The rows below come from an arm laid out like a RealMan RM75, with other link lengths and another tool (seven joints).
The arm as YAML. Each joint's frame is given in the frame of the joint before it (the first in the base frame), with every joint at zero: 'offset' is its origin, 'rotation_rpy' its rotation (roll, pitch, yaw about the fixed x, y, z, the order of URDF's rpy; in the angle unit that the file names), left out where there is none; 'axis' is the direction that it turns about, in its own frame. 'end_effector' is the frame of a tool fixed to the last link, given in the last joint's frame.
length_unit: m
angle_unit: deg
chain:
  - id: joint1
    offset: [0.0, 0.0, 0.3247]
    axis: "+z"
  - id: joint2
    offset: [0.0, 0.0, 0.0]
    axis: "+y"
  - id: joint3
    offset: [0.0, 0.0, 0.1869]
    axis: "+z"
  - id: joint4
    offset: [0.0, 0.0, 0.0]
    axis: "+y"
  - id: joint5
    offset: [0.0, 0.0, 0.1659]
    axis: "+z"
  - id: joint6
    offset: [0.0, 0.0, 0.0]
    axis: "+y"
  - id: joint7
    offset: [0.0, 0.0, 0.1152]
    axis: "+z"
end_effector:
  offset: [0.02, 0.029, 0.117]
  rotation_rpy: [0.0, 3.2, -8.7]
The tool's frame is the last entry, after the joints.
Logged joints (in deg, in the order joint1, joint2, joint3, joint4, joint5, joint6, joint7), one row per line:
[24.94 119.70 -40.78 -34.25 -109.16 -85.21 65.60]
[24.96 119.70 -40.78 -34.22 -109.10 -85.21 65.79]
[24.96 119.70 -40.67 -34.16 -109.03 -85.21 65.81]
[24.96 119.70 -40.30 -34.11 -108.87 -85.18 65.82]
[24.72 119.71 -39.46 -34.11 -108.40 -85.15 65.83]
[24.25 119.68 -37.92 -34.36 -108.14 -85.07 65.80]
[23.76 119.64 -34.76 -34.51 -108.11 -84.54 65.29]
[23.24 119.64 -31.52 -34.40 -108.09 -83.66 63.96]
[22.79 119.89 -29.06 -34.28 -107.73 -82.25 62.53]
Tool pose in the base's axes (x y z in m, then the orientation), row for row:
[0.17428 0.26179 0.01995 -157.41 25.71 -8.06]
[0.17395 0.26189 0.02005 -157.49 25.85 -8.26]
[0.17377 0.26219 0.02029 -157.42 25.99 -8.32]
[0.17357 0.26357 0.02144 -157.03 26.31 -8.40]
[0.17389 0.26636 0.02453 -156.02 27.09 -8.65]
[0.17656 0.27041 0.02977 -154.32 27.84 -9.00]
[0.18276 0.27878 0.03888 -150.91 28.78 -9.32]
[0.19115 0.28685 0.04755 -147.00 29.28 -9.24]
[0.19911 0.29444 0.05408 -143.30 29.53 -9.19]
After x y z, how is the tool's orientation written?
As angles about the fixed x, y, z axes (roll, pitch, yaw), in degrees.
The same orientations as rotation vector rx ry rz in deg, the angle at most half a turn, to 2 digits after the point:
[-151.78 17.67 32.61]
[-151.75 17.95 32.75]
[-151.62 18.07 32.90]
[-151.11 18.34 33.18]
[-149.79 19.07 33.81]
[-147.79 20.07 34.13]
[-144.09 21.45 34.11]
[-140.21 22.32 33.48]
[-136.61 23.08 32.59]

